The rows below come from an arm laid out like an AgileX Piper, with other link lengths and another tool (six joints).
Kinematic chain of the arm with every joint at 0, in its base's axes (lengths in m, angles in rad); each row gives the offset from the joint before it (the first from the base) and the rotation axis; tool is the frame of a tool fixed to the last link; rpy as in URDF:
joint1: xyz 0 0 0.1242 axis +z
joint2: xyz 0 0 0 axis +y
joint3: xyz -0.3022 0 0.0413 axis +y
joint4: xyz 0.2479 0 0.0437 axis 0.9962 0 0.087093
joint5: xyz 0 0 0 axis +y
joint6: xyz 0.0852 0 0.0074 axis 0.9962 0 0.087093
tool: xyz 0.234 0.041 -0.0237 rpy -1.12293 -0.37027 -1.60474
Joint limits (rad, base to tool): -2.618..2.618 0..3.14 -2.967..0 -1.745..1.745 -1.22..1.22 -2.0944..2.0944
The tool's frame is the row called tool.
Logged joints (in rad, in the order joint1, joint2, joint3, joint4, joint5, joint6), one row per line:
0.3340, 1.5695, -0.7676, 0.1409, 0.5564, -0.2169
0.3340, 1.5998, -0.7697, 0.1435, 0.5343, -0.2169
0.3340, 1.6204, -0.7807, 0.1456, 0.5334, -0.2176
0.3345, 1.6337, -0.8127, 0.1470, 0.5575, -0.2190
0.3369, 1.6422, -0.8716, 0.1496, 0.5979, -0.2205
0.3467, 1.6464, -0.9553, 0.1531, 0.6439, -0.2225
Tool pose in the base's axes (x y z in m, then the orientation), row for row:
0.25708, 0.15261, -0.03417, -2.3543, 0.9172, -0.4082
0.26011, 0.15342, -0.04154, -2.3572, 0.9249, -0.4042
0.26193, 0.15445, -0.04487, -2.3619, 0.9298, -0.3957
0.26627, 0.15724, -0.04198, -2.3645, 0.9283, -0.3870
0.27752, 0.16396, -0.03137, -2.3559, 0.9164, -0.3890
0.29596, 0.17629, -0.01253, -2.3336, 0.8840, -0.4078
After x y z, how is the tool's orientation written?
As a rotation vector, in radians.
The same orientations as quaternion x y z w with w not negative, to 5 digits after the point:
-0.88116, 0.34329, -0.15278, 0.28699
-0.88123, 0.34577, -0.15111, 0.28469
-0.88197, 0.34720, -0.14776, 0.28241
-0.88283, 0.34660, -0.14449, 0.28216
-0.88214, 0.34314, -0.14566, 0.28786
-0.87989, 0.33331, -0.15376, 0.30176

